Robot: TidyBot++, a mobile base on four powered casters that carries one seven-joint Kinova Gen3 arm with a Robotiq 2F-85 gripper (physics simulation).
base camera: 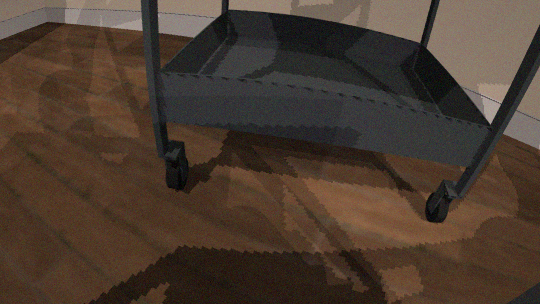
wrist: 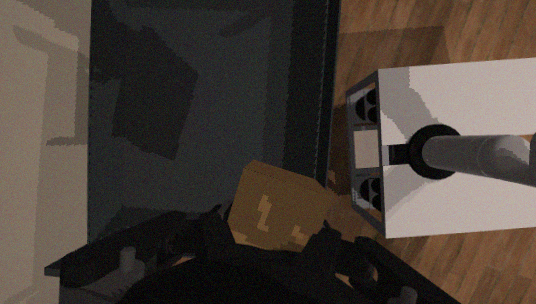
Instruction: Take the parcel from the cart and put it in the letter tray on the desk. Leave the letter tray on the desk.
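Seen in the pictures: gripper, fingertip midpoint: (wrist: 269, 216); arm's base, origin of the base link: (wrist: 437, 152).
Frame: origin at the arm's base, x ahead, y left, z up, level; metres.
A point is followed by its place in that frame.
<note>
The parcel (wrist: 280, 207) @[x 0.461, y -0.033, z 0.496 m], a small brown box, is between the fingers of my gripper (wrist: 269, 216) @[x 0.470, y -0.011, z 0.451 m] in the wrist view. The gripper is shut on it and holds it above the cart, near the tray edge on the side of my base. The cart (base camera: 320, 112) @[x 0.386, y -0.080, z -0.225 m] (wrist: 328, 100) @[x 0.383, y -0.119, z 0.314 m] is dark grey; its lower tray, posts and two casters show in the base camera view, and its upper tray lies below the gripper in the wrist view. The parcel's underside is hidden. The desk and the letter tray do not show in either view.
My white mobile base (wrist: 465, 200) @[x -0.089, y 0.152, z -0.014 m] with the arm's grey column stands right of the cart in the wrist view. A beige wall (base camera: 500, 50) @[x 0.728, y -0.658, z -0.167 m] (wrist: 30, 200) @[x 1.049, y 0.027, z 0.151 m] with a white baseboard (base camera: 125, 20) @[x 1.288, y 0.568, z -0.355 m] runs behind the cart. The floor (base camera: 75, 225) @[x 0.320, y 0.261, z -0.396 m] is brown wood with dark shadows.
</note>
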